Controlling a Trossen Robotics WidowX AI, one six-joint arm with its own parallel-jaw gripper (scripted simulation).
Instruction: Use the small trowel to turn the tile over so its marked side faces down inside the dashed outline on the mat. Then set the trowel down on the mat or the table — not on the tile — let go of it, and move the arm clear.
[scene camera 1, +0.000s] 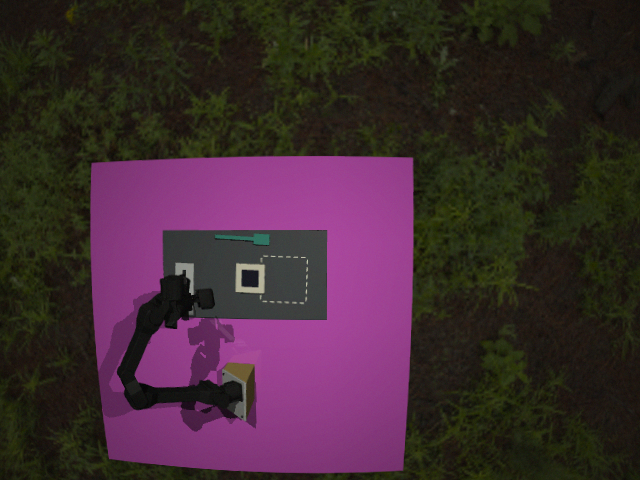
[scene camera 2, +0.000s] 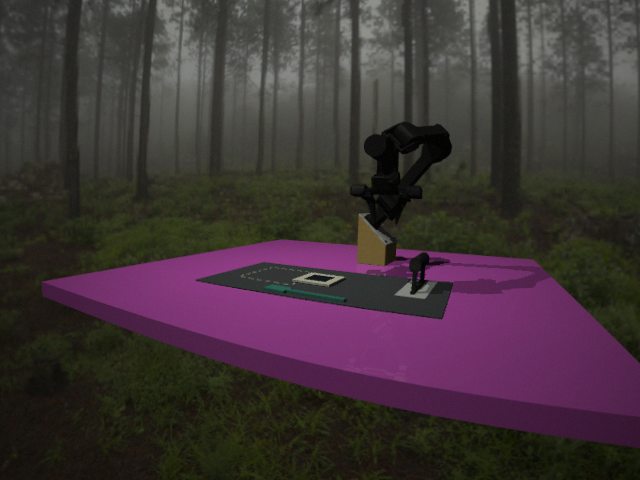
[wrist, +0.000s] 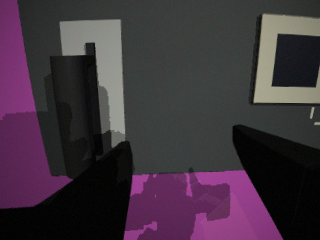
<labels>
same spot on dark mat: (scene camera 2: 363, 290) = (scene camera 1: 213, 265)
</labels>
